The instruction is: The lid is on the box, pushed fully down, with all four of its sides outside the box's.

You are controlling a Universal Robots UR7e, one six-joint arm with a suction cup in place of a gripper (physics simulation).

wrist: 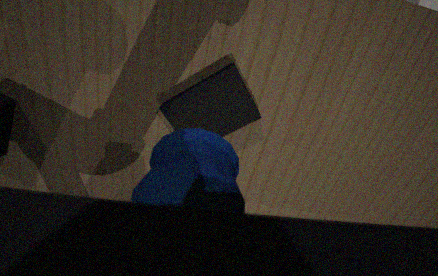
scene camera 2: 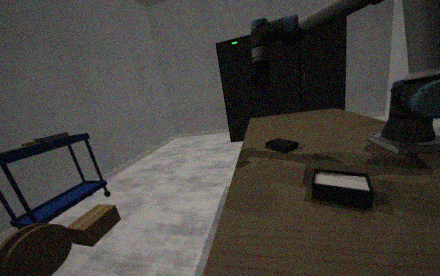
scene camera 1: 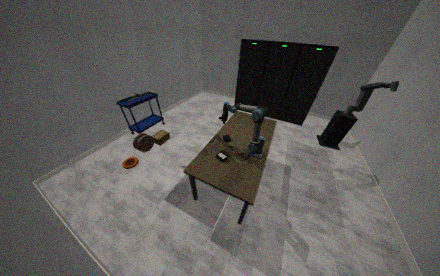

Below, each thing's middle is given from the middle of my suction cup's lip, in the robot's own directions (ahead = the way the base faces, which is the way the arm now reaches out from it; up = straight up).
Labels:
Right now the dark lid (wrist: 221,103) is 7 cm behind my suction cup and 27 cm below it. From my suction cup the other things lie so: black box (scene camera 2: 355,189): 14 cm behind, 40 cm to the left, 26 cm below.

